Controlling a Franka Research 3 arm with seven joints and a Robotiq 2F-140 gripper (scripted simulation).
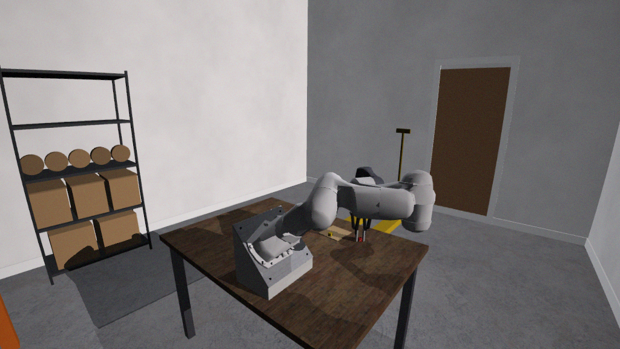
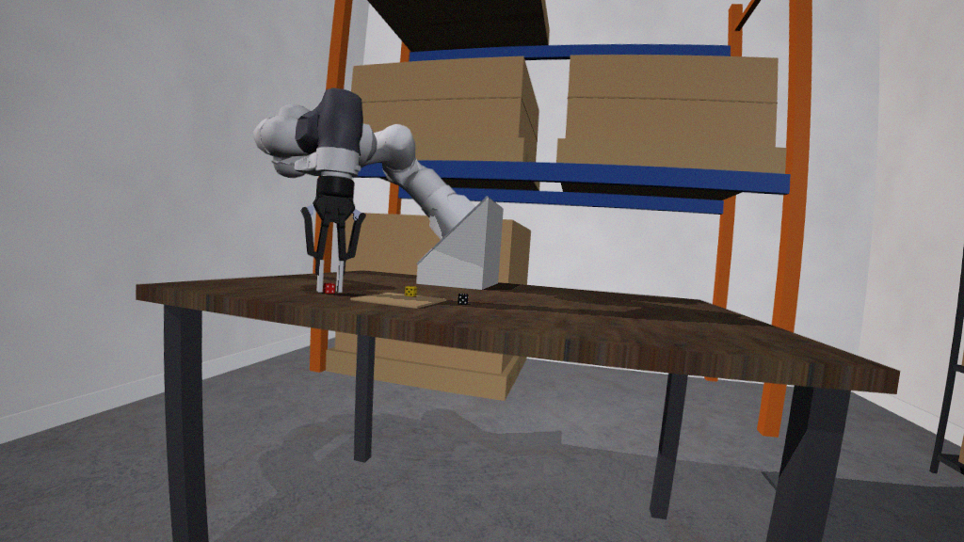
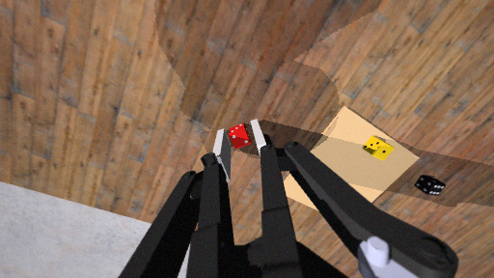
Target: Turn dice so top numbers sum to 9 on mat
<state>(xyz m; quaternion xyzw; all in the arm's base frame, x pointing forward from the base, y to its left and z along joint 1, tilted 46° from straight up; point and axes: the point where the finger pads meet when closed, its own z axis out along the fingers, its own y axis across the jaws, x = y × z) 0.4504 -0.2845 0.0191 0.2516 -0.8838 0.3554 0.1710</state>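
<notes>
The red die is 30 mm below my hand. Round my hand: yellow die (170 mm to the left, 40 mm behind, 20 mm below); then black die (280 mm to the left, 30 mm below, 10 mm behind); then tan mat (160 mm to the left, 30 mm below, 10 mm ahead).
</notes>
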